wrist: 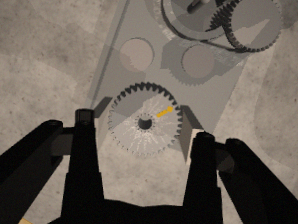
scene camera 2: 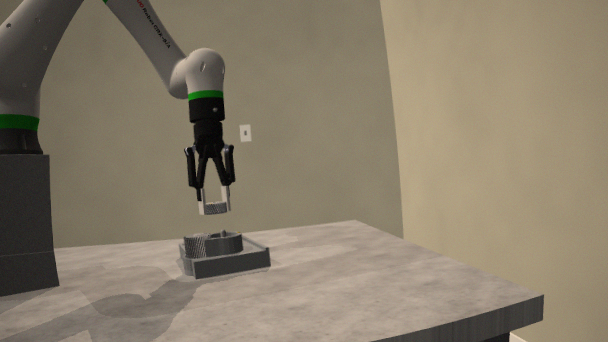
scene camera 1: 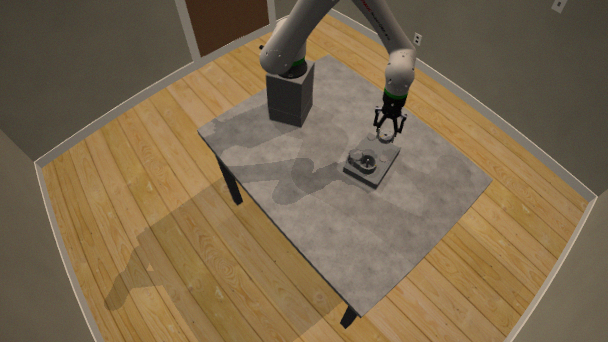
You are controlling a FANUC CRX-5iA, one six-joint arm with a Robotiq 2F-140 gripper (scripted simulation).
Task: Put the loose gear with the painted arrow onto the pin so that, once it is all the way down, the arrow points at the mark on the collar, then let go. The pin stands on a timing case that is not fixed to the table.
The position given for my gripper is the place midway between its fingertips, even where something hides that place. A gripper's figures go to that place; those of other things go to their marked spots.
Labels:
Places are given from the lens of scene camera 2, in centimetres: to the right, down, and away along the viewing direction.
my gripper [scene camera 2: 215, 212]: -23, 11, 97
timing case [scene camera 2: 204, 255]: -22, 18, 81

